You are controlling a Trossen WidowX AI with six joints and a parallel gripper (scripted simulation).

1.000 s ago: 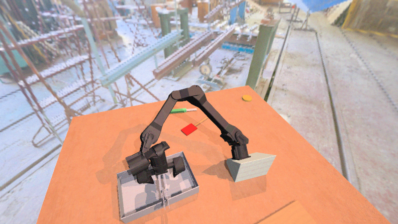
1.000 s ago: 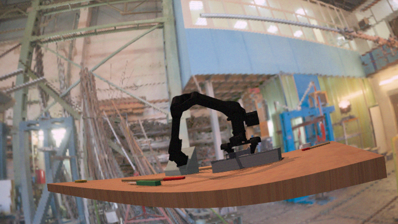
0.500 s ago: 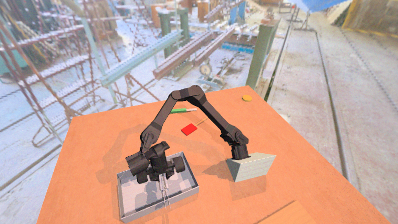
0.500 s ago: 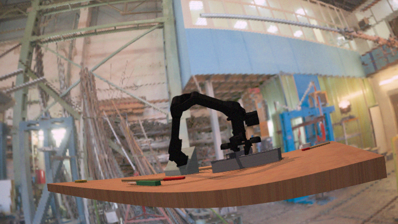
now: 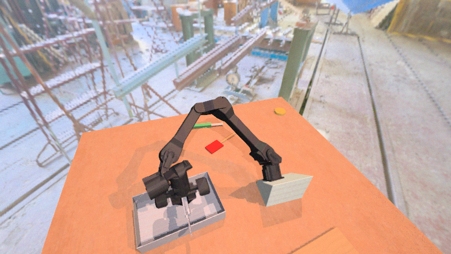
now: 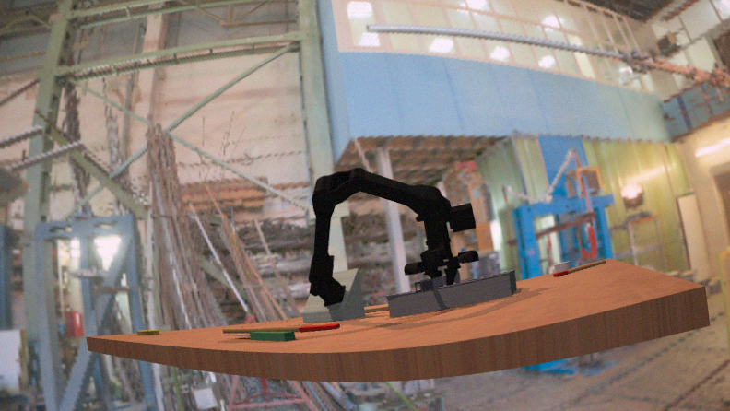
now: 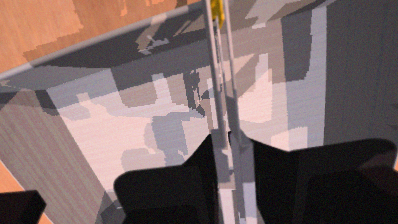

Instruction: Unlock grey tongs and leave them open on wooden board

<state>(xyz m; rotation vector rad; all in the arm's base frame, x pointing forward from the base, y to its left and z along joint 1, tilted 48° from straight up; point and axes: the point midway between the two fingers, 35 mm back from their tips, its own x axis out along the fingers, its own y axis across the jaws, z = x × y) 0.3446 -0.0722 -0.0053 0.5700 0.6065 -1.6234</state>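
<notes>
My gripper tip is 3 cm short of the grey roasting tin and 1 cm to the right of it. Round my gripper tip: wooden board (32 cm behind, 40 cm to the left, 2 cm below); red-headed spatula (27 cm behind, 30 cm to the right, 2 cm below); yellow lock slider (8 cm to the right, 4 cm above).
</notes>
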